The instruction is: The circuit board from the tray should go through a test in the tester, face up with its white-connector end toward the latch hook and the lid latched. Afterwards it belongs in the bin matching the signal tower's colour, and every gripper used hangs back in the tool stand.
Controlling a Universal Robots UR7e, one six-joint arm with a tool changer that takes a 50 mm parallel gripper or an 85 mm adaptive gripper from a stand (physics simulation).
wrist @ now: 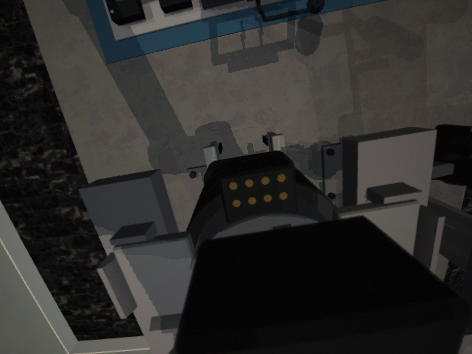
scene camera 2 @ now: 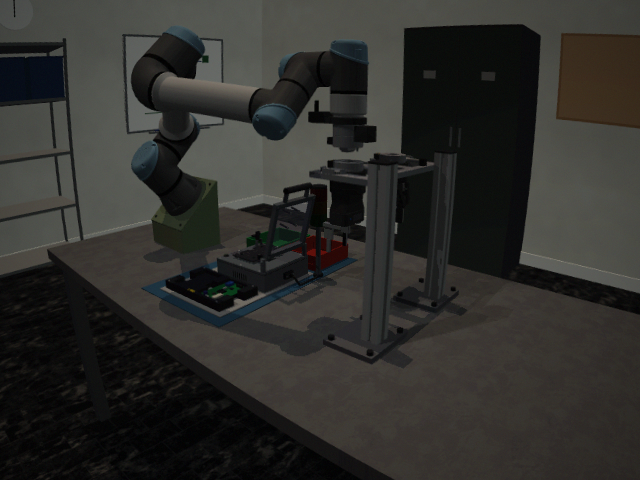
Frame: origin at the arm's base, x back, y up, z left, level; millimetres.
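Seen in the pictures: arm's base, origin of its link: [scene camera 2: 184, 197].
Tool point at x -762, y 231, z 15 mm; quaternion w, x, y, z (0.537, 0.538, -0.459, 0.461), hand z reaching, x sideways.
Pixels of each thing's top centre, then the offset from my tool point to it. "spot": a spot on its surface instead. Level surfaces: height alone.
- green circuit board, centre of its top: [scene camera 2: 222, 288] dy -363, dx +274, dz -155 mm
- black tray, a spot on its surface: [scene camera 2: 178, 293] spot: dy -382, dx +357, dz -242 mm
- tester, a spot on its surface: [scene camera 2: 242, 270] spot: dy -342, dx +301, dz -77 mm
- latch hook, centre of its top: [scene camera 2: 255, 230] dy -283, dx +419, dz +49 mm
- signal tower, a spot on its surface: [scene camera 2: 318, 198] spot: dy -162, dx +215, dz +112 mm
- red bin, a spot on its surface: [scene camera 2: 336, 254] spot: dy -362, dx +274, dz +239 mm
- blue mat, height of its surface: dy -388 mm
The arm's tool changer [scene camera 2: 347, 135] carries no gripper and hovers just above the near holder of the tool stand [scene camera 2: 379, 258]. The 50 mm gripper [scene camera 2: 337, 244] [wrist: 244, 145] hangs there, its fingers apart and empty. The 85 mm adaptive gripper [scene camera 2: 402, 200] hangs in the far holder, mostly hidden. The green circuit board [scene camera 2: 225, 288] lies in the black tray [scene camera 2: 178, 293]. The tester [scene camera 2: 242, 270] has its lid [scene camera 2: 272, 229] raised; the latch hook [scene camera 2: 257, 236] shows behind. The signal tower [scene camera 2: 318, 198] has dark red and green segments; which is lit I cannot tell.
The green bin [scene camera 2: 279, 238] and red bin [scene camera 2: 336, 254] stand behind the tester. A blue mat [scene camera 2: 219, 318] [wrist: 111, 54] lies under tray and tester. The raised lid stands between the tray and the red bin in scene camera 2. The stand's two posts rise from screwed base plates.
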